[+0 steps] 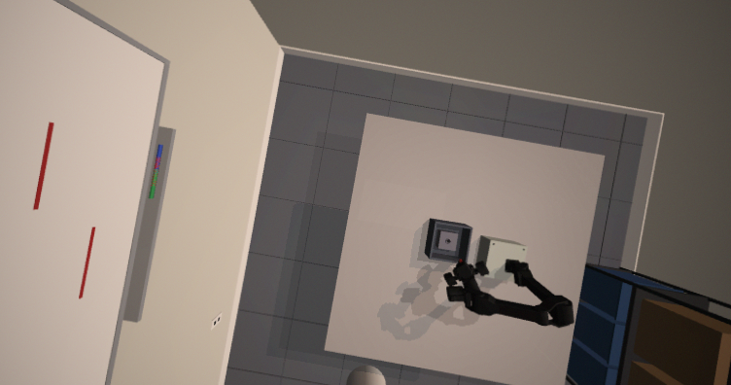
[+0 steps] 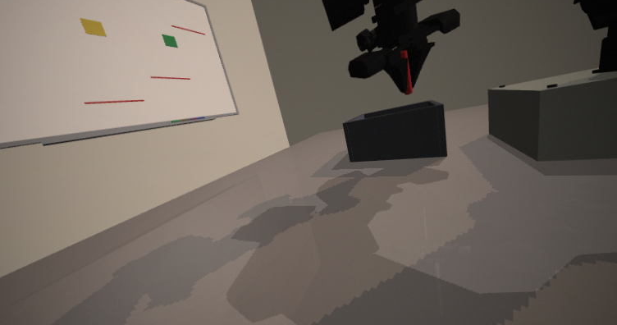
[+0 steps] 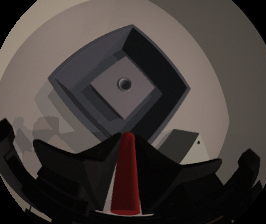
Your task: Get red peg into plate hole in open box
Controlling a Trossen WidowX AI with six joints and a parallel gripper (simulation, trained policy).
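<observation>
Right now my gripper tip is 9 cm above the grey plate, 7 cm to the left of it and 4 cm short of it. The rest, counted from my gripper tip: red peg 3 cm above, 2 cm to the left; dark box 11 cm below, 7 cm to the right, 4 cm ahead.
</observation>
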